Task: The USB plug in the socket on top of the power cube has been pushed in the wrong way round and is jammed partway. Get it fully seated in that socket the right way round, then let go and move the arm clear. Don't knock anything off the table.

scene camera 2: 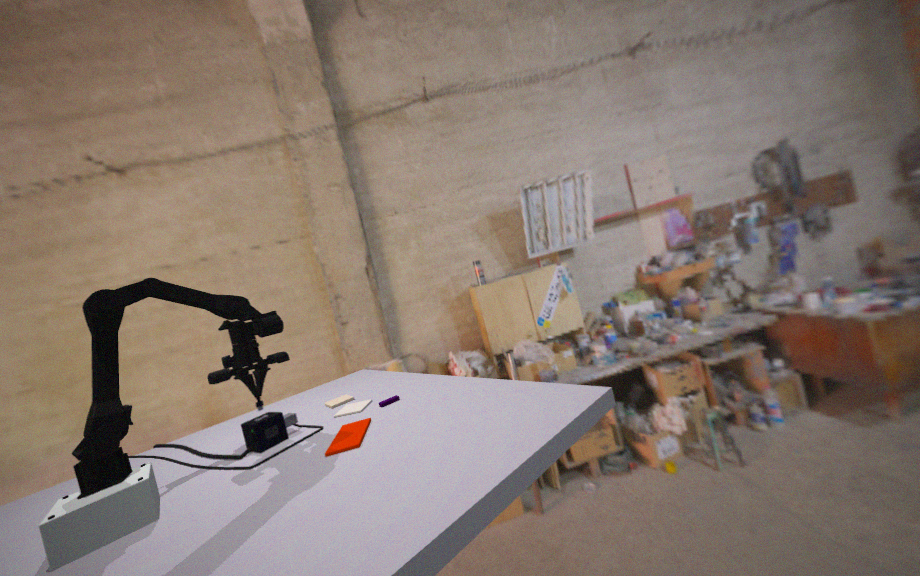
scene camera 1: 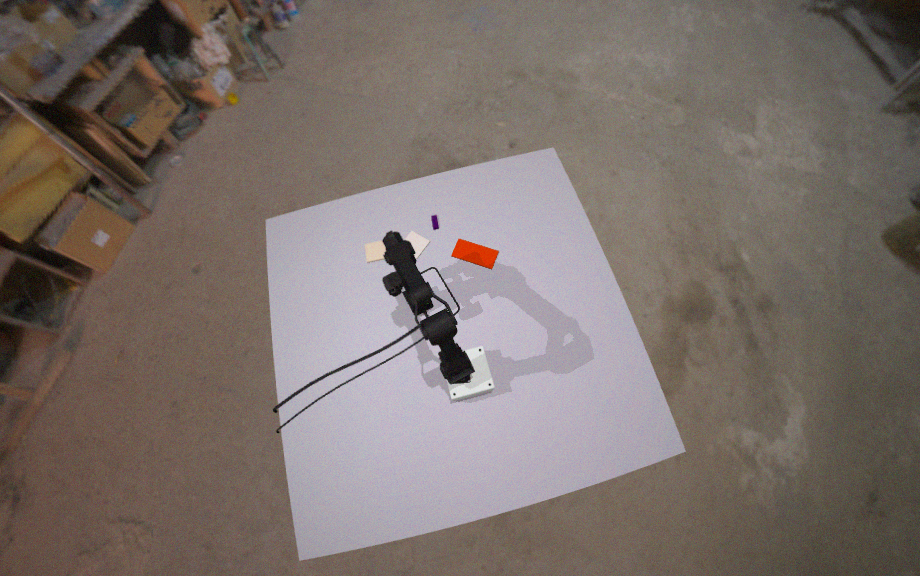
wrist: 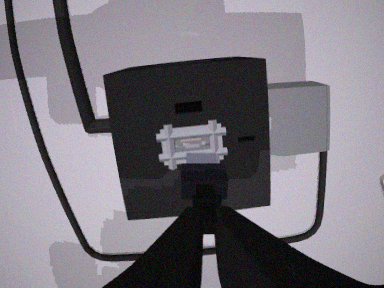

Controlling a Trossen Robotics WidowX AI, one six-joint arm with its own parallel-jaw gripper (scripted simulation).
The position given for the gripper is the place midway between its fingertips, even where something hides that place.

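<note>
Gripper (scene camera 2: 258,397), (wrist: 207,220), carrying dark USB plug (wrist: 203,180). Grey-framed socket (wrist: 176,142) visible too.
</note>
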